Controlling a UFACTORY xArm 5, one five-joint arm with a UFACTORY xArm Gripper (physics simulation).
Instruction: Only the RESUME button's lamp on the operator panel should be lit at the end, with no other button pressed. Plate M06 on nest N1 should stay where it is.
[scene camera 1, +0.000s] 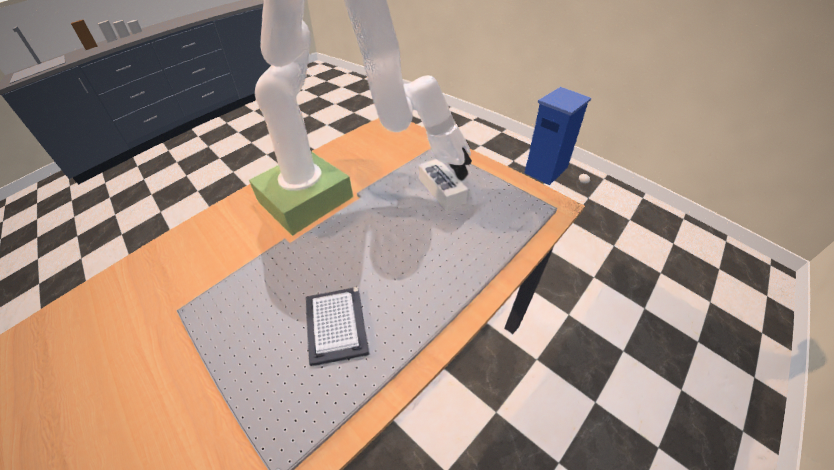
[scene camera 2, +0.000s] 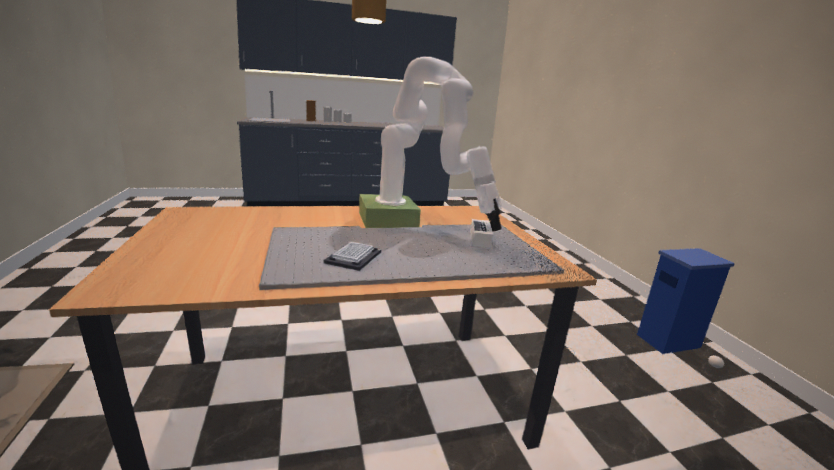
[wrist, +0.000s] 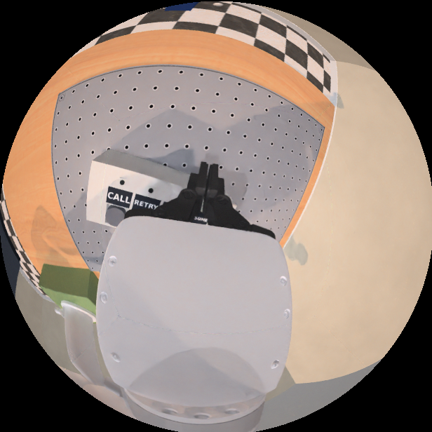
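Pixels of known places: gripper, fingertip midpoint: (scene camera 1: 463, 177) (scene camera 2: 496, 230); arm's base, origin of the base link: (scene camera 1: 299, 177) (scene camera 2: 390, 201).
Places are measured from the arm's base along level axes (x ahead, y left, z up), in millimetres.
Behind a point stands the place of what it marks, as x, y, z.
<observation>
The white operator panel (scene camera 1: 454, 196) @[343, 284, -25] (scene camera 2: 482, 238) @[344, 292, -35] (wrist: 97, 187) stands on the grey perforated board. In the wrist view its CALL label (wrist: 119, 196) and RETRY label (wrist: 145, 204) show, with a dark lamp above each. A label fragment (wrist: 200, 219) reading "SUME" shows between my finger linkages; its lamp and button are hidden. My gripper (scene camera 1: 462, 173) @[307, 358, -17] (scene camera 2: 496, 227) @[307, 358, -17] (wrist: 206, 174) is shut and empty, slanted over the panel's right part; contact cannot be told. Plate M06 (scene camera 1: 335, 322) @[438, -160, -50] (scene camera 2: 353, 252) @[453, -162, -43], white, lies in the dark nest N1 (scene camera 1: 362, 332) @[489, -129, -57] (scene camera 2: 368, 260) @[478, -117, -60].
The green base block (scene camera 1: 300, 201) @[101, -49, 1] (scene camera 2: 389, 214) @[107, -14, -24] (wrist: 67, 285) carries the arm behind the grey board (scene camera 1: 402, 303) @[484, -18, -68] (scene camera 2: 303, 274) @[554, -304, -69] (wrist: 145, 90). The wooden table (scene camera 1: 105, 373) @[190, -656, -82] (scene camera 2: 192, 256) @[395, -657, -82] surrounds the board. A blue bin (scene camera 1: 554, 143) (scene camera 2: 679, 306) stands on the floor to the right.
</observation>
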